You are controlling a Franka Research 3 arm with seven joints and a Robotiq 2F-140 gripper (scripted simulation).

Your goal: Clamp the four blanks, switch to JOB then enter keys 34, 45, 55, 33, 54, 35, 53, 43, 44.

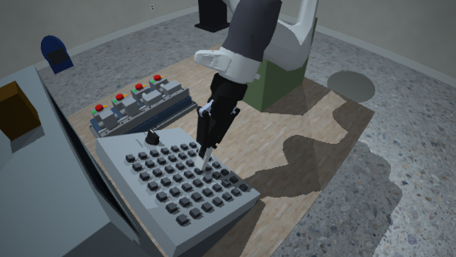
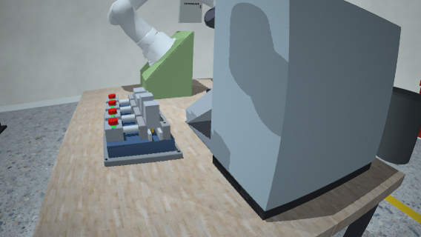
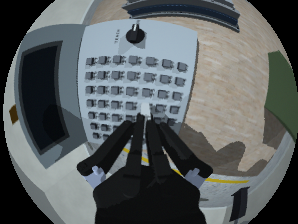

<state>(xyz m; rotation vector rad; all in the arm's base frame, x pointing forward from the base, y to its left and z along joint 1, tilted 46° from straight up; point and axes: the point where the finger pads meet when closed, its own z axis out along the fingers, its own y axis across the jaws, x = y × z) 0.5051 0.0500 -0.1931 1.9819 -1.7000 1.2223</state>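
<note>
My hand is 5 cm short of the key, 3 cm to the right of it and 2 cm above it. The rest, counted from my hand: grey keypad: 7 cm ahead, 6 cm below, 5 cm to the right; black selector knob: 17 cm to the right, 4 cm ahead, 1 cm below.
</note>
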